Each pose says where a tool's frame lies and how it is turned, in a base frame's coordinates. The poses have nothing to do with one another.
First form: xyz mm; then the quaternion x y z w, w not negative.
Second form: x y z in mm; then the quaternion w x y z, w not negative. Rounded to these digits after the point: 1 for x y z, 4 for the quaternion.
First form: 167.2 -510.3 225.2 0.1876 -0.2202 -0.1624 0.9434
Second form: 167.2 -510.3 225.2 0.9434 0.1876 -0.2202 -0.1624
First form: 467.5 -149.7 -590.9 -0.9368 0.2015 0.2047 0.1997
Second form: 467.5 -149.7 -590.9 0.1997 -0.9368 0.2015 0.2047
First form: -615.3 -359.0 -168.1 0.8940 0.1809 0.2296 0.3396
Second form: -615.3 -359.0 -168.1 0.3396 0.8940 0.1809 0.2296
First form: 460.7 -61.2 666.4 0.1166 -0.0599 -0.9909 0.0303
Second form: 460.7 -61.2 666.4 0.0303 0.1166 -0.0599 -0.9909
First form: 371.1 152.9 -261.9 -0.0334 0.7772 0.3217 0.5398
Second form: 371.1 152.9 -261.9 0.5398 -0.0334 0.7772 0.3217
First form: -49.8 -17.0 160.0 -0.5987 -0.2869 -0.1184 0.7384
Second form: -49.8 -17.0 160.0 0.7384 -0.5987 -0.2869 -0.1184
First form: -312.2 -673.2 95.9 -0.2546 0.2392 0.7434 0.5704
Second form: -312.2 -673.2 95.9 0.5704 -0.2546 0.2392 0.7434
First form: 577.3 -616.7 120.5 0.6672 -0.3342 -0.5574 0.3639
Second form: 577.3 -616.7 120.5 0.3639 0.6672 -0.3342 -0.5574
